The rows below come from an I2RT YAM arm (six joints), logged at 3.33 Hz.
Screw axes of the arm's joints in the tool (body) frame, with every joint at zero. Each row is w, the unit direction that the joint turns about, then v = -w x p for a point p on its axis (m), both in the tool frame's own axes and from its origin. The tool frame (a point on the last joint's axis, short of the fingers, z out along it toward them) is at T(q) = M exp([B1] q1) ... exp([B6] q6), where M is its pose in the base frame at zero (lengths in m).
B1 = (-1, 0, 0, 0.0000, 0.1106, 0.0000)
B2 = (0, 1, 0, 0.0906, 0.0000, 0.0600)
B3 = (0, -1, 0, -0.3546, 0.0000, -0.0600)
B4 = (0, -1, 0, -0.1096, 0.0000, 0.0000)
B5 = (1, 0, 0, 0.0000, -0.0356, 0.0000)
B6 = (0, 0, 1, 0.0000, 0.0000, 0.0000)
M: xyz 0.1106 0.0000 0.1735 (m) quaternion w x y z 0.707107 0 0.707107 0
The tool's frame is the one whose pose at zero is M.
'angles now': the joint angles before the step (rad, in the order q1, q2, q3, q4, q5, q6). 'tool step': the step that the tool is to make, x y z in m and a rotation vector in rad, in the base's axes. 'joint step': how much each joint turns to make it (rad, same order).
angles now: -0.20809, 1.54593, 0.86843, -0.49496, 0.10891, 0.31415
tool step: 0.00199, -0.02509, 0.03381, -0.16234, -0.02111, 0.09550
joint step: -0.07477, -0.04616, 0.08086, -0.03547, 0.06485, -0.22125
